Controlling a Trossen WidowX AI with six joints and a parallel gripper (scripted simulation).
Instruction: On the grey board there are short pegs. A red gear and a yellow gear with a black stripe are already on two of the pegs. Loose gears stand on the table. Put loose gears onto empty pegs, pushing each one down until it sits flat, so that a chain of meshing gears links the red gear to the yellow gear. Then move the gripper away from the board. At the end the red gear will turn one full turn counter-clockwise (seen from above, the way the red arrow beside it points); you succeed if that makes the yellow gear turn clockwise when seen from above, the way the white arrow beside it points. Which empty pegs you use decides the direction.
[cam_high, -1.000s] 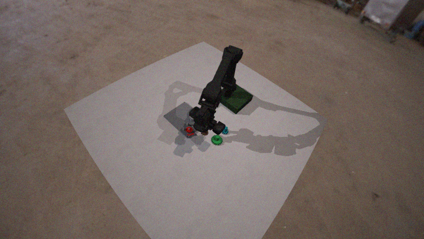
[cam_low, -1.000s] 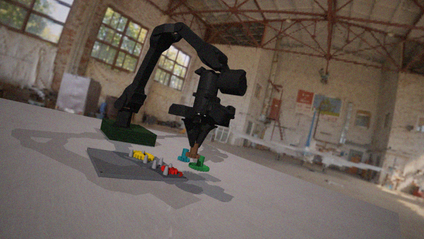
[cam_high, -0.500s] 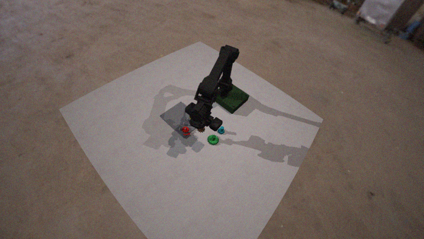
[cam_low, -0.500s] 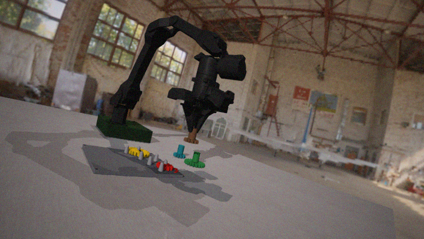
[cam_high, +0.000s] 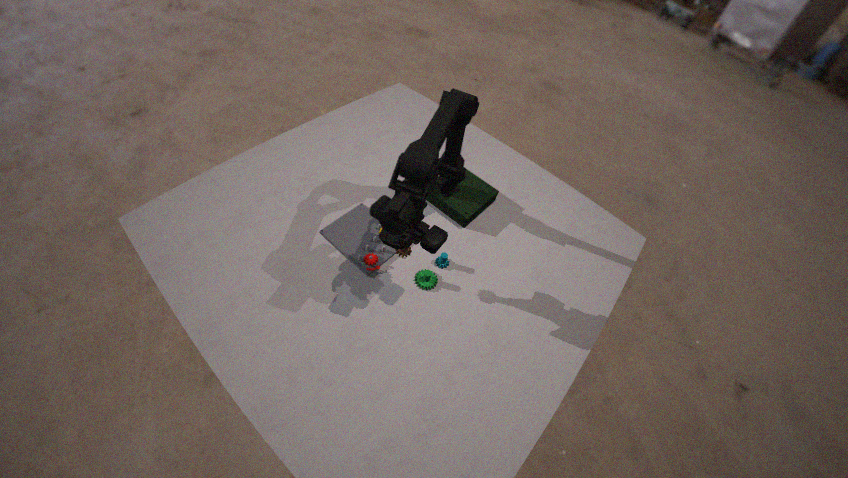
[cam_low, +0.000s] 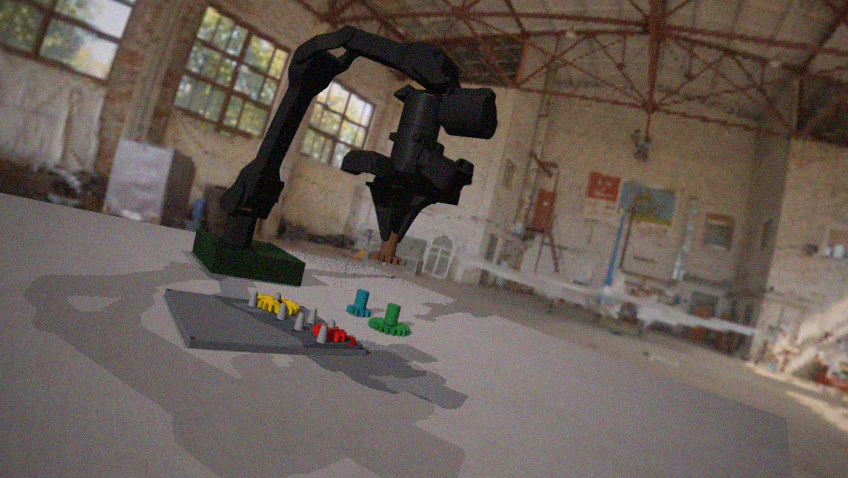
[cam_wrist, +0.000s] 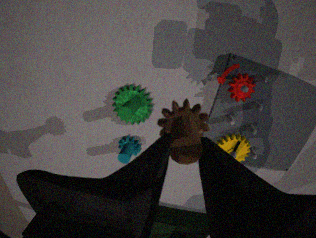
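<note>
Right now my gripper tip is 120 mm above the red gear, 70 mm to the left of it and 50 mm short of it. Round my gripper tip: teal gear 120 mm below, 120 mm behind, 40 mm to the left; then green gear 120 mm below, 60 mm to the left, 50 mm behind; then brown gear 10 mm below.
</note>
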